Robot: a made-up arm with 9 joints.
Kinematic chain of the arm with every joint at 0, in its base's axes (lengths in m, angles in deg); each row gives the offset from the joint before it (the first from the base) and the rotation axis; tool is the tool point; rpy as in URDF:
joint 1: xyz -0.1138 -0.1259 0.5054 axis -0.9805 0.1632 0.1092
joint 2: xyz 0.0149 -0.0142 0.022 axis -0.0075 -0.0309 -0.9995
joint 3: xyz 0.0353 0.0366 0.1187 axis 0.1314 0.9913 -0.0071
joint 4: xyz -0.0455 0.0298 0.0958 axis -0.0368 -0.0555 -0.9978
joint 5: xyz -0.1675 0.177 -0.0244 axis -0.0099 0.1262 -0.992
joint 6: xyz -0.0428 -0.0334 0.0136 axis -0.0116 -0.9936 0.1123
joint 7: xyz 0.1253 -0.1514 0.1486 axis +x
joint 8: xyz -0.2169 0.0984 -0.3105 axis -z
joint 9: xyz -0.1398 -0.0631 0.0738 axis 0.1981 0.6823 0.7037
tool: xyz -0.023 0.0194 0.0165 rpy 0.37 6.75 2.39
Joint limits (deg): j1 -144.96..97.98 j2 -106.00..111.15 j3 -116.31..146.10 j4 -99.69..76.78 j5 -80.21..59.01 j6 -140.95..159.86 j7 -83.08..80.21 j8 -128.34..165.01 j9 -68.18..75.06
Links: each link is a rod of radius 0.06 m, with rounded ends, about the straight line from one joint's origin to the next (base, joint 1, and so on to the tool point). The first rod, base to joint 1, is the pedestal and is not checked.
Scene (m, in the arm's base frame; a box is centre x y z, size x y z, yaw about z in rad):
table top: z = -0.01
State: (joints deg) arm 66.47 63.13 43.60 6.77 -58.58 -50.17 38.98 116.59 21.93
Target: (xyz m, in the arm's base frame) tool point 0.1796 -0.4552 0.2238
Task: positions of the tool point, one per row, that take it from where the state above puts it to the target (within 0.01 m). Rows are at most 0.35 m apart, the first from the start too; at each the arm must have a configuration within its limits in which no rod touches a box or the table.
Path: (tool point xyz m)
1: 0.2145 0.4071 0.7726
2: 0.2346 0.2235 1.0068
3: 0.2555 -0.0723 1.1082
4: 0.2696 -0.3797 1.0246
5: 0.2685 -0.5820 0.7811
6: 0.2419 -0.6048 0.4739
7: 0.1796 -0.4552 0.2238

